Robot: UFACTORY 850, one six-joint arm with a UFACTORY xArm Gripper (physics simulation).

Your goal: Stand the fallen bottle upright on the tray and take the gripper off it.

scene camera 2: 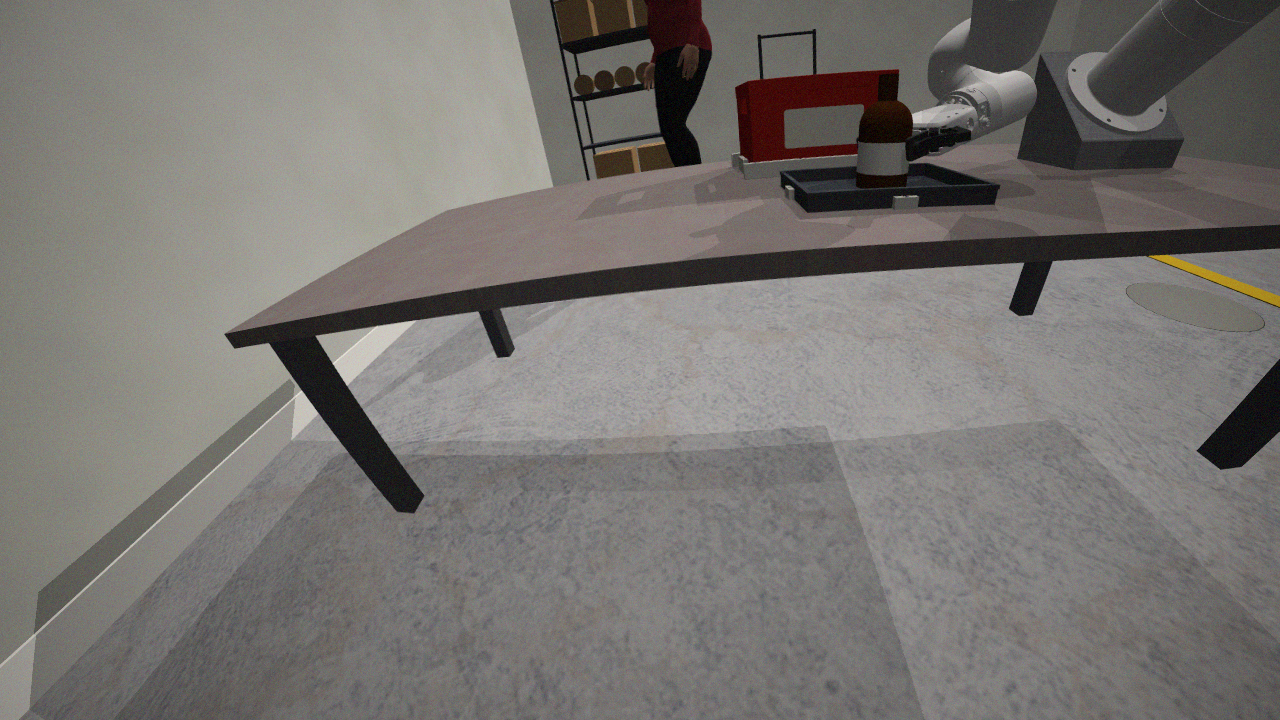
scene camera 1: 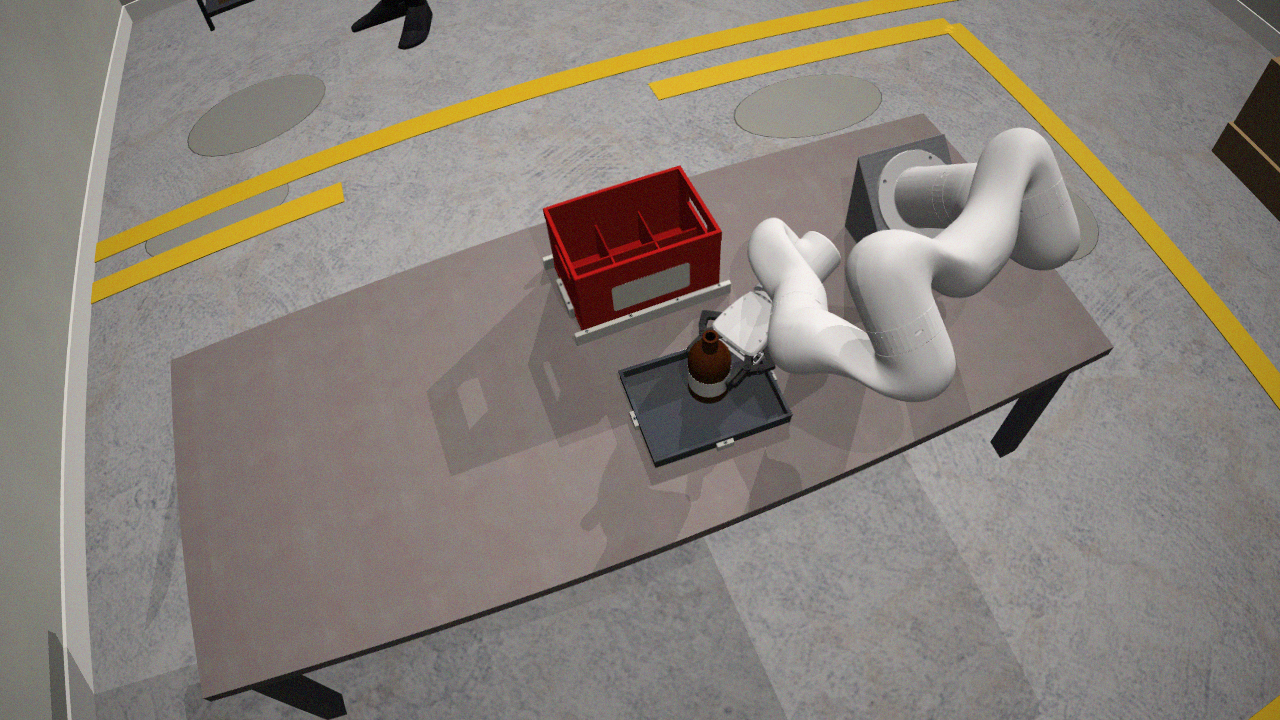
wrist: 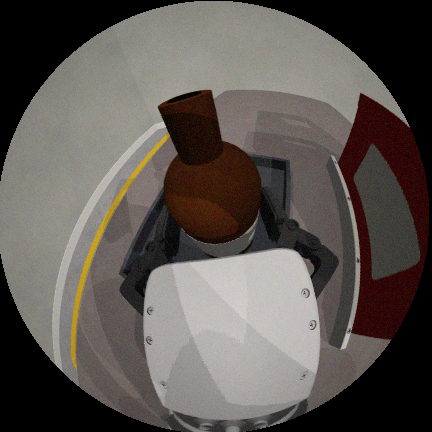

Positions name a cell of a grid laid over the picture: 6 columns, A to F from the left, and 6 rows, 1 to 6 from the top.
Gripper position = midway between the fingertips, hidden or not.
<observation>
I see my gripper (scene camera 1: D4), a brown bottle (scene camera 2: E2) and a pale rail (scene camera 1: D3).
The brown bottle shows as well in scene camera 1 (scene camera 1: D4) and in the wrist view (wrist: C3). My gripper shows as well in the wrist view (wrist: D3). The pale rail is seen too in the wrist view (wrist: E5).
</observation>
